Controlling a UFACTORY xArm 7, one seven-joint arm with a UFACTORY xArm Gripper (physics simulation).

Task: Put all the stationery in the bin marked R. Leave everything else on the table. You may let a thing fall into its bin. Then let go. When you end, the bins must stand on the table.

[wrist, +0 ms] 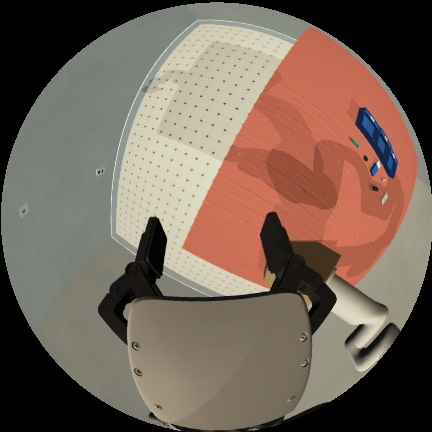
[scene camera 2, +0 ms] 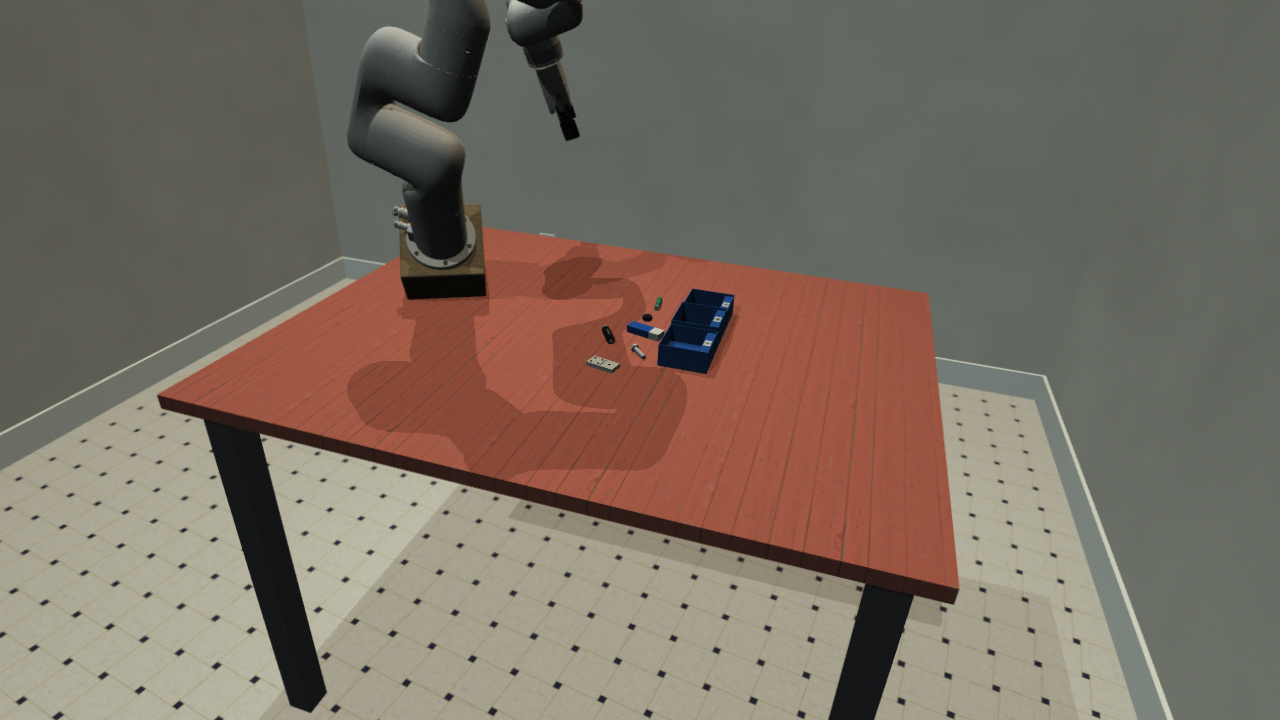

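Pixels of known places: gripper, fingertip midpoint: (wrist: 212, 225) (scene camera 2: 571, 128); arm's base, link origin: (scene camera 2: 441, 239).
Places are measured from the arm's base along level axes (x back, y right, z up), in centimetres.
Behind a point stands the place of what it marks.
My gripper (scene camera 2: 569, 137) {y -34.9, x -18.0, z 14.5 cm} (wrist: 212, 225) {y -34.9, x -18.0, z 14.5 cm} is open and empty, high above the table. Three joined blue bins (scene camera 2: 684, 358) {y 19.4, x -46.8, z -10.3 cm} (wrist: 361, 116) {y -5.6, x -50.4, z -9.6 cm} stand on the table; their label letters are too small to read. A blue and white block, like an eraser (scene camera 2: 643, 330) {y 8.4, x -39.0, z -11.3 cm} (wrist: 375, 169) {y 7.3, x -38.7, z -11.2 cm}, lies beside the bins. A green cylinder (scene camera 2: 657, 303) {y -4.3, x -40.6, z -11.5 cm} (wrist: 354, 143) {y -5.5, x -40.2, z -11.7 cm} and a small black round thing (scene camera 2: 647, 317) {y 1.9, x -39.2, z -11.7 cm} (wrist: 365, 158) {y 1.1, x -39.0, z -11.9 cm} lie near it. A black cylinder (scene camera 2: 607, 334) {y 11.2, x -32.9, z -11.2 cm} (wrist: 374, 188) {y 10.1, x -32.9, z -11.2 cm}, a small bolt-like metal piece (scene camera 2: 638, 351) {y 15.7, x -38.9, z -11.7 cm} (wrist: 383, 180) {y 15.1, x -38.6, z -11.6 cm} and a white domino (scene camera 2: 602, 363) {y 21.0, x -33.5, z -11.6 cm} (wrist: 384, 199) {y 21.2, x -33.4, z -12.0 cm} also lie on the table.
The red table (scene camera 2: 805, 429) {y 34.0, x -65.4, z -12.5 cm} (wrist: 225, 215) {y -34.6, x -4.8, z -12.5 cm} carries the arm's wooden base block (scene camera 2: 443, 285) {y 2.6, x -0.6, z -8.1 cm} (wrist: 320, 257) {y -5.3, x -6.2, z -4.5 cm} at its back left in the scene view. The bins are right of the loose things there. A grey wall stands behind the table.
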